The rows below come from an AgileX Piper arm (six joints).
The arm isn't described. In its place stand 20 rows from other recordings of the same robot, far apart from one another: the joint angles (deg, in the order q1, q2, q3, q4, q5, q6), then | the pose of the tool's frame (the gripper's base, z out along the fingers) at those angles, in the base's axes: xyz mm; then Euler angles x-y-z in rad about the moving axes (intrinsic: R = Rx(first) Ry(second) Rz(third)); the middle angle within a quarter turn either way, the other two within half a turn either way.
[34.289, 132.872, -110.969, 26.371, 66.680, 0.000] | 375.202 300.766 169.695 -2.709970 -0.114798 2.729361
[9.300, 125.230, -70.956, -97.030, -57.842, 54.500] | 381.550 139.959 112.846 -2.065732 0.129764 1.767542
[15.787, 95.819, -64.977, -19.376, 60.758, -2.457] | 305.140 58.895 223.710 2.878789 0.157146 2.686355
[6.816, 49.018, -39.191, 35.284, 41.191, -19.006] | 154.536 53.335 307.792 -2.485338 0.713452 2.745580
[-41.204, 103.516, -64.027, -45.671, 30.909, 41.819] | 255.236 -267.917 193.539 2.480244 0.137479 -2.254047
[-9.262, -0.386, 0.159, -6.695, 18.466, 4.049] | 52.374 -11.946 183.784 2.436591 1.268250 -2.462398
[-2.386, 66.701, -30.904, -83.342, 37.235, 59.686] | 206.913 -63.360 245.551 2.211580 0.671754 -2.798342
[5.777, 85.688, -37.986, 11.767, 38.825, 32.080] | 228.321 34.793 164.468 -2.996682 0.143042 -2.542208
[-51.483, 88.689, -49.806, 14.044, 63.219, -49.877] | 166.539 -177.584 196.370 -2.918546 0.101911 -3.000492
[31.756, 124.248, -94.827, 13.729, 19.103, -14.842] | 416.820 266.309 189.139 -2.557458 0.617393 2.330207
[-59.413, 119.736, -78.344, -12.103, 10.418, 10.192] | 226.510 -389.987 151.916 2.442334 0.322371 -2.001084
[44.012, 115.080, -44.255, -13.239, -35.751, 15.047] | 246.760 255.323 96.458 -2.206623 0.545910 2.090314
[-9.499, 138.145, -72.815, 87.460, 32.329, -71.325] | 417.832 -20.620 7.785 -2.587749 0.501054 -2.991966
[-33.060, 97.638, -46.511, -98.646, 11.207, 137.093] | 266.373 -194.244 169.718 2.472353 0.503594 -1.636593
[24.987, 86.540, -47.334, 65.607, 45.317, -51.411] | 228.108 171.317 226.346 -2.267454 0.104114 2.539818
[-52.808, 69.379, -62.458, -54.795, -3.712, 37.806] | 172.429 -219.269 414.804 1.565834 0.702042 -1.863317
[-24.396, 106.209, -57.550, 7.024, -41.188, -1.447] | 364.074 -173.167 221.926 1.666977 1.062334 -1.591449
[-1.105, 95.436, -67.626, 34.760, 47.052, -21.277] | 341.456 31.398 249.031 -2.677562 0.414623 3.032011
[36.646, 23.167, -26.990, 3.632, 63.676, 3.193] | 38.906 35.382 255.522 -2.696751 0.441986 2.466316
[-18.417, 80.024, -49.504, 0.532, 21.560, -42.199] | 272.235 -90.323 252.974 2.859946 0.703826 2.837828
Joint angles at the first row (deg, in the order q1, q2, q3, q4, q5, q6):
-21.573 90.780 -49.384 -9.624 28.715 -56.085
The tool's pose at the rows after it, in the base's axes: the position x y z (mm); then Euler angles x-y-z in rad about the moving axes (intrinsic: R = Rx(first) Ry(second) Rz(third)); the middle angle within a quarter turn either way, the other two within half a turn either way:
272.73 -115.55 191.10 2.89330 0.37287 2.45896
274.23 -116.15 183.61 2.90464 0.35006 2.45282
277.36 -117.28 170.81 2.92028 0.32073 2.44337
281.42 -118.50 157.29 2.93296 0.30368 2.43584
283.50 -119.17 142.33 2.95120 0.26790 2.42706
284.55 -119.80 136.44 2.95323 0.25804 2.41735
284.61 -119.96 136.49 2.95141 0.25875 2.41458
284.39 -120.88 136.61 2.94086 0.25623 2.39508
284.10 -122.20 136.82 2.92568 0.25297 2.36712
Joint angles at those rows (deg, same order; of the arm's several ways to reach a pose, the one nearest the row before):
-21.573 90.892 -49.385 -9.451 28.716 -56.084
-21.573 92.336 -49.383 -9.459 28.716 -56.084
-21.574 94.859 -49.385 -9.514 28.080 -56.085
-21.574 97.575 -49.384 -9.516 26.529 -56.086
-21.572 100.426 -49.384 -9.518 25.960 -56.083
-21.573 101.577 -49.383 -10.008 25.400 -56.084
-21.574 101.576 -49.384 -10.211 25.336 -56.087
-21.574 101.577 -49.384 -11.618 25.335 -56.085
-21.573 101.575 -49.383 -13.633 25.337 -56.085

